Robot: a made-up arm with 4 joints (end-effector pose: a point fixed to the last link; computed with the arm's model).
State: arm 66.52 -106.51 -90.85 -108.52
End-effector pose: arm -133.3 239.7 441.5 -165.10 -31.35 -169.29
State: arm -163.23 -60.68 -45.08 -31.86
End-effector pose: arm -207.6 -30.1 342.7 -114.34 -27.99 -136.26
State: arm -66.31 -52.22 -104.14 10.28
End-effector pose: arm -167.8 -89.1 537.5 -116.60 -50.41 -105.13
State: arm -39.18 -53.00 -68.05 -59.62
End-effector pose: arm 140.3 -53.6 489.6 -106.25 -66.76 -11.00
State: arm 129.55 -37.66 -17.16 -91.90
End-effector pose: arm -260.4 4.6 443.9 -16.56 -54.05 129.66
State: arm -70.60 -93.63 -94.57 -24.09
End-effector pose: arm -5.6 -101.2 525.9 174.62 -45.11 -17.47
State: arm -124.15 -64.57 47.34 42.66
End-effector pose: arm 14.5 158.9 226.9 -98.29 78.29 -30.96
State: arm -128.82 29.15 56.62 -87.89
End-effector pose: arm 127.7 226.9 716.5 71.43 -52.82 -121.98
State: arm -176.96 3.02 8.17 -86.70
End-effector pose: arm -23.2 -117.1 629.0 33.75 -41.14 169.91
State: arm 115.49 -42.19 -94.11 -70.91
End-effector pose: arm -48.6 245.7 618.1 67.99 -83.72 -39.88
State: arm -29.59 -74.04 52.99 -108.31
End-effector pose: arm -111.1 326.3 236.7 -11.89 7.23 6.79
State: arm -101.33 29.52 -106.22 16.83
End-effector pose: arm -284.8 41.5 345.6 -68.03 21.37 -160.45
